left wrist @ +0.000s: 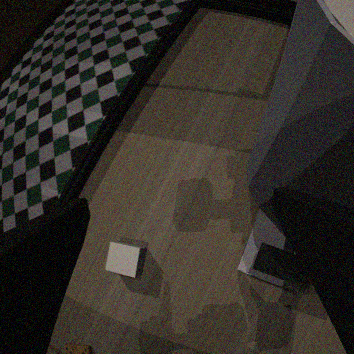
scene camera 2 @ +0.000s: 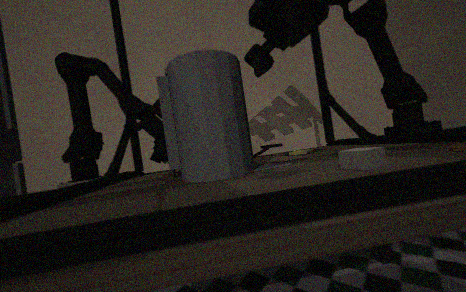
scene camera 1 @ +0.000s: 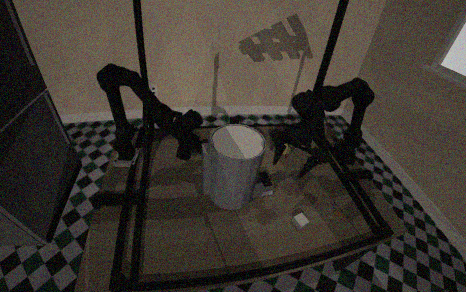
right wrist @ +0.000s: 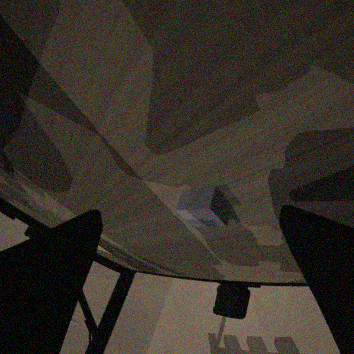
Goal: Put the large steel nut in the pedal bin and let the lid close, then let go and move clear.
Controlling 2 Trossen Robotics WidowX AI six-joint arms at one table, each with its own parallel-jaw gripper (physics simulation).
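Frame: origin at the left arm's base, x ahead, y left, z up, level; centimetres.
Seen in the pictures: left gripper, between the fingertips: (left wrist: 182, 202) (scene camera 2: 271, 62) (scene camera 1: 285, 171); right gripper, between the fingertips: (right wrist: 192, 217); left arm's base, origin of its link: (scene camera 2: 409, 124) (scene camera 1: 346, 150); right arm's base, origin of its link: (scene camera 2: 85, 179) (scene camera 1: 126, 154).
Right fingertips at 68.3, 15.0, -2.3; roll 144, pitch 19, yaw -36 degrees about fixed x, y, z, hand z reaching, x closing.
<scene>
Pixels of each thing's top centre, then the offset from my right fingertips to it, as dx, dy, dz. "*": a spot on its surface instead.
- pedal bin, centre of its top: (scene camera 2: 203, 67) (scene camera 1: 238, 140) -13.0, +16.7, +22.8
- pale base piece, a spot on its surface: (left wrist: 246, 258) (scene camera 1: 268, 193) * -27.7, +14.9, -2.2
- black pedal, centre of its top: (left wrist: 285, 265) (scene camera 2: 270, 144) (scene camera 1: 265, 178) -25.4, +11.8, +2.6
- bluish-grey block-like piece, centre of its top: (right wrist: 200, 218) -1.0, -1.9, -1.0
- small white block, centre of its top: (left wrist: 121, 258) (scene camera 2: 360, 149) (scene camera 1: 301, 219) -39.5, +26.7, +0.3
- yellow piece, centre of its top: (scene camera 2: 302, 150) (scene camera 1: 283, 147) -35.0, -14.0, -1.4
- orange piece, a spot on its surface: (left wrist: 77, 348) * -56.4, +21.7, -1.7
The pedal bin (scene camera 1: 232, 177) (scene camera 2: 207, 117) (left wrist: 305, 95) is a tall grey cylinder at mid table; its round lid (scene camera 1: 235, 141) lies closed. A pale base piece (scene camera 1: 267, 192) (left wrist: 246, 258) with a black pedal (scene camera 1: 263, 178) (scene camera 2: 270, 146) (left wrist: 275, 262) sits by its foot. My right gripper (scene camera 1: 195, 147) (right wrist: 192, 217) is open, behind and left of the bin in scene camera 1. Beyond its fingers a bluish-grey block-like piece (right wrist: 192, 199) lies on the table; I cannot tell if it is the steel nut. My left gripper (scene camera 1: 289, 167) (left wrist: 182, 202) is open and empty, right of the bin.
A small white block (scene camera 1: 300, 220) (scene camera 2: 362, 158) (left wrist: 123, 259) lies right of the bin. A yellow piece (scene camera 1: 286, 150) (scene camera 2: 298, 152) lies near my left gripper in scene camera 1. An orange piece (left wrist: 77, 348) shows at the left wrist view's lower edge. Black frame posts (scene camera 1: 141, 55) (scene camera 2: 121, 60) stand around the table.
</scene>
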